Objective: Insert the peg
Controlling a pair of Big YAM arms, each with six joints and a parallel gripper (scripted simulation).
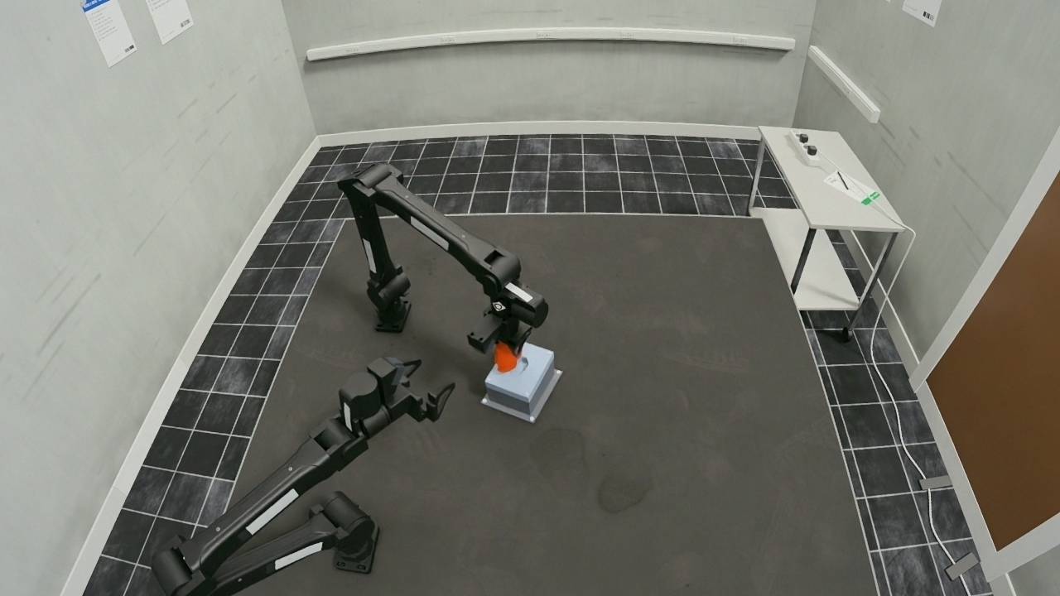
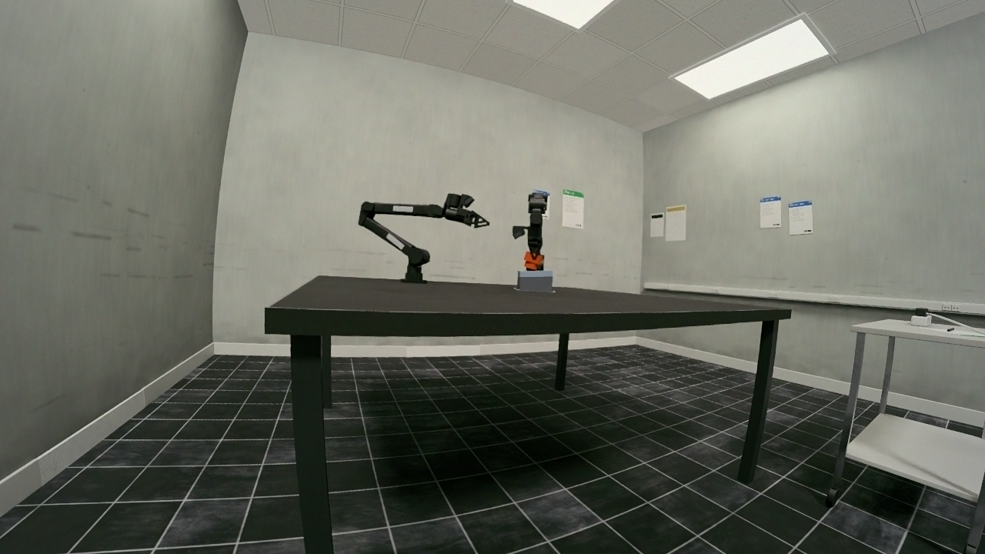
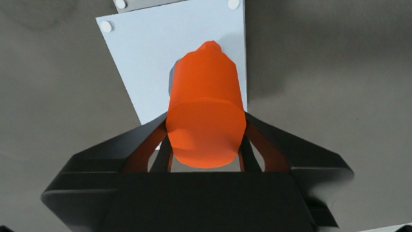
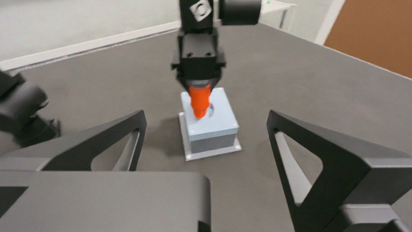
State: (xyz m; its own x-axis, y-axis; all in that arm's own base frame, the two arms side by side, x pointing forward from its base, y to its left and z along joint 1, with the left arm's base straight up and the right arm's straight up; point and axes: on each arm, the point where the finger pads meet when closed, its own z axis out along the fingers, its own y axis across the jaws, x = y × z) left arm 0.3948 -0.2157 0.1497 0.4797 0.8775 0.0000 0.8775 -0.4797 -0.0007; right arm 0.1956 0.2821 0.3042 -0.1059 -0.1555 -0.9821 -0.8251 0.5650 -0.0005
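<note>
Right now the light blue plate is 70 mm below my left hand, 20 mm ahead of it and 10 mm to the right of it. The rest, counted from my left hand: orange peg (20 mm below, 10 mm to the right, 10 mm behind).
</note>
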